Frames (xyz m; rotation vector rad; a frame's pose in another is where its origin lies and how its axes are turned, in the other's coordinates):
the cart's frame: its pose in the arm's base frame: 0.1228 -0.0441 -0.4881 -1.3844 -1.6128 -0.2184
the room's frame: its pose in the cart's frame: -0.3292 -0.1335 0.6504 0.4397 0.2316 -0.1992
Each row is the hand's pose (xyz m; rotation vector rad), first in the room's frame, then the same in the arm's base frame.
Working: the room's frame: its pose in the arm's base frame: -0.3730 0.1245 -1.0124 -0.8337 -1.4925 -0.1248

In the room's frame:
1: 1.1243 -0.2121 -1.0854 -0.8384 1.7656 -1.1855
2: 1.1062 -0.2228 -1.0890 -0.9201 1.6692 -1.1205
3: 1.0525 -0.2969 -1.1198 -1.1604 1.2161 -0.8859
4: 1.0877 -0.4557 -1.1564 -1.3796 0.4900 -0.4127
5: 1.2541 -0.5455 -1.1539 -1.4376 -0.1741 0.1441
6: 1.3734 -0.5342 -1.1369 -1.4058 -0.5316 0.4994
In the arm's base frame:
1: 0.5438 -0.1670 0.2372 -0.0507 0.0744 -1.8885
2: 0.5385 -0.1842 0.2257 -0.1713 0.0008 -1.9058
3: 0.5157 -0.2770 0.2118 -0.6252 -0.3695 -1.9149
4: 0.4620 -0.3977 0.3135 -1.3795 -0.9340 -1.6735
5: 0.4312 -0.3927 0.5000 -2.1048 -1.3518 -1.1224
6: 0.4387 -0.3260 0.6007 -2.4865 -1.4975 -0.6561

